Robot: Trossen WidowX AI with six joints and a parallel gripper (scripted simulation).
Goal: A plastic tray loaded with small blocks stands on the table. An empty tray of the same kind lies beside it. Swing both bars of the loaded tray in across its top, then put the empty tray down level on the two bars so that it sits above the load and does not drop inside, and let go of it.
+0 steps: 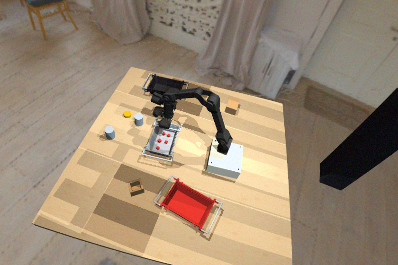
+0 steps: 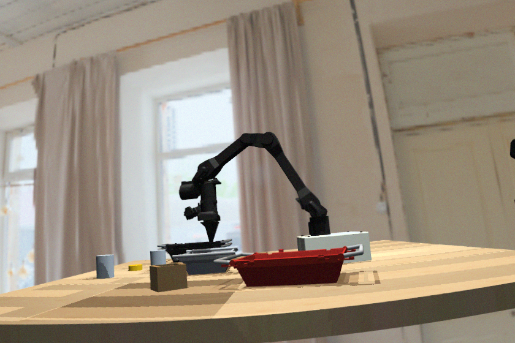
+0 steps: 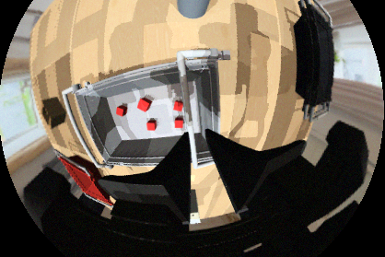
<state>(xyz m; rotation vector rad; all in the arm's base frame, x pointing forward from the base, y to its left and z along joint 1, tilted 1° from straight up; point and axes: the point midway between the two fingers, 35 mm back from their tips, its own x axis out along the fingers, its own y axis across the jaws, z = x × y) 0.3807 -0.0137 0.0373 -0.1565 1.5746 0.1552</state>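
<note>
The red tray is 39 cm to the left of my gripper tip, 31 cm behind it and 4 cm below it. The rest, counted from my gripper tip: red cube: 45 cm to the right, 19 cm behind, 8 cm below; then small box: 43 cm to the left, 7 cm below, 2 cm behind; then yellow disc: 30 cm ahead, 8 cm below, 1 cm to the right.
</note>
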